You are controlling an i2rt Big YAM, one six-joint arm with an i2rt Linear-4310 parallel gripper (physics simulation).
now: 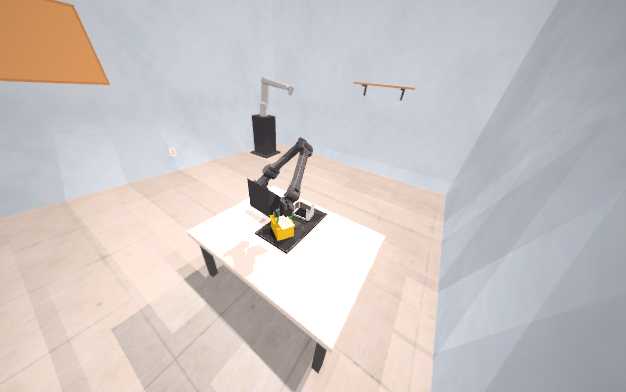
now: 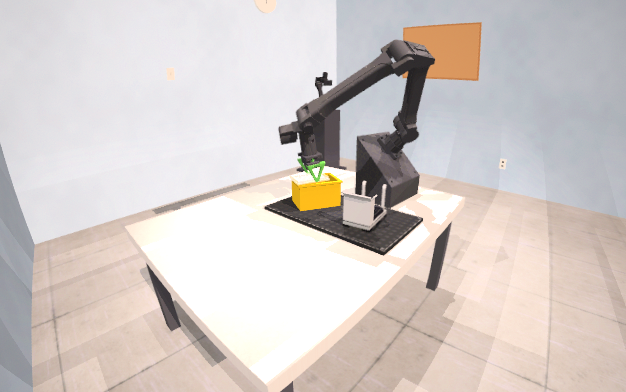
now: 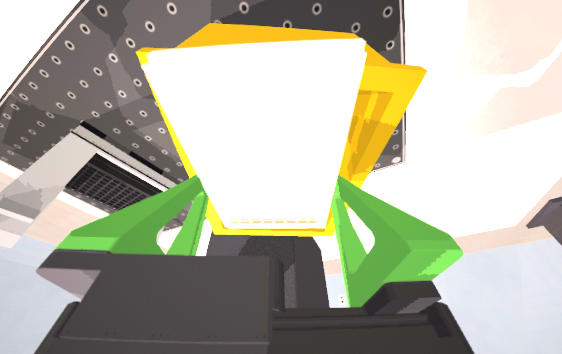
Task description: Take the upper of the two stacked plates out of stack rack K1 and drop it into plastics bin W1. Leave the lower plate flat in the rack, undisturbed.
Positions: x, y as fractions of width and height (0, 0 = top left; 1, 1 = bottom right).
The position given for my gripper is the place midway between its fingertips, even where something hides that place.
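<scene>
My gripper (image 3: 0.48, 0.50) is visible, together with a white plate (image 3: 0.47, 0.35).
</scene>
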